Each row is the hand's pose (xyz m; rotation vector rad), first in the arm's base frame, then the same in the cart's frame.
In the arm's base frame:
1: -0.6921 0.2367 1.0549 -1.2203 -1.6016 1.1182
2: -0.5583 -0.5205 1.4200 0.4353 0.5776 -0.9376
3: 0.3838 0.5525 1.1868 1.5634 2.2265 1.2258
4: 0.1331 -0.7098 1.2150 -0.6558 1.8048 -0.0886
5: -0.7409 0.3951 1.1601 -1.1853 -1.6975 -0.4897
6: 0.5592 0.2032 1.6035 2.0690 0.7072 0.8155
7: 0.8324 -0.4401 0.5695 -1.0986 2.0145 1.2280
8: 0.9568 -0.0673 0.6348 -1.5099 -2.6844 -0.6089
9: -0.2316 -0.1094 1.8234 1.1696 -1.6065 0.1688
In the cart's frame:
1: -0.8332 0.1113 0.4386 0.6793 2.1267 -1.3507
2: -0.5861 -0.0527 1.2365 -0.0060 -0.1454 0.2875
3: -0.9649 1.2131 0.6469 -0.5015 2.4603 1.0672
4: -0.2000 0.5509 1.4427 -1.6331 0.4593 0.0672
5: -1.0224 0.1089 0.3864 -0.0154 -2.8904 0.2308
6: -1.0162 1.2204 1.2159 0.6559 1.4564 1.7514
7: 0.2127 1.3579 1.0467 -2.6585 0.9376 0.5377
8: -0.0596 1.5937 0.8765 -0.4732 2.4694 0.3843
9: -1.1009 0.3535 1.3287 1.6496 -1.1378 1.8161

